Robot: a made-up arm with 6 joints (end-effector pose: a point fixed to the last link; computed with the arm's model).
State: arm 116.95 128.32 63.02 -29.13 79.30 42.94
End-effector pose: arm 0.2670 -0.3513 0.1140 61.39 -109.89 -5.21
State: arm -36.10 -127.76 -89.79 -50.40 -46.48 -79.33
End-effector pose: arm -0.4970 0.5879 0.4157 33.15 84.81 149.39
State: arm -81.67 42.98 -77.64 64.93 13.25 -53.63
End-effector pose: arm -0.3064 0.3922 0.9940 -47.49 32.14 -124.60
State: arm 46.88 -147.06 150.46 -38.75 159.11 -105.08
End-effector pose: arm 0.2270 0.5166 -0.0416 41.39 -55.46 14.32
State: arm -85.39 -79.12 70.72 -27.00 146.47 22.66
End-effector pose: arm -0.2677 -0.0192 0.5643 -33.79 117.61 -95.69
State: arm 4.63 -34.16 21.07 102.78 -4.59 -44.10
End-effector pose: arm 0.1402 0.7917 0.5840 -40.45 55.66 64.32
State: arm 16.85 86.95 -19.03 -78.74 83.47 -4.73
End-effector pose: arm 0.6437 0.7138 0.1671 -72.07 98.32 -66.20
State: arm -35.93 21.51 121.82 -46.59 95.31 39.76
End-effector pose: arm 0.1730 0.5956 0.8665 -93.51 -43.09 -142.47
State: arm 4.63 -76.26 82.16 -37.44 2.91 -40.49
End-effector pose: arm -0.0615 0.5744 0.5231 89.89 -116.62 -94.54
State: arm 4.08 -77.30 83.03 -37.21 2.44 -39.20
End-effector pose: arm -0.0697 0.5725 0.5193 89.55 -116.57 -95.11
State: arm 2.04 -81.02 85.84 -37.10 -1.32 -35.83
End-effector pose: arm -0.0972 0.5643 0.5052 89.44 -116.19 -93.60
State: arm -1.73 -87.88 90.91 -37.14 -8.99 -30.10
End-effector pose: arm -0.1433 0.5485 0.4762 88.90 -115.87 -90.36
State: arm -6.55 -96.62 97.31 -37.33 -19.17 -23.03
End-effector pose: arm -0.1934 0.5298 0.4342 87.05 -115.87 -87.27
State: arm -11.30 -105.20 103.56 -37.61 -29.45 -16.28
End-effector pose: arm -0.2328 0.5151 0.3893 84.16 -115.96 -85.69
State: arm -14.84 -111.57 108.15 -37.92 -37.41 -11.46
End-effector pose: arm -0.2559 0.5076 0.3549 81.52 -115.91 -85.08
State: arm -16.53 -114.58 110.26 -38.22 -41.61 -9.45
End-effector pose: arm -0.2650 0.5049 0.3388 80.26 -115.94 -84.25
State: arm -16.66 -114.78 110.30 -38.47 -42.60 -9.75
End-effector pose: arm -0.2654 0.5042 0.3379 80.40 -116.23 -82.82
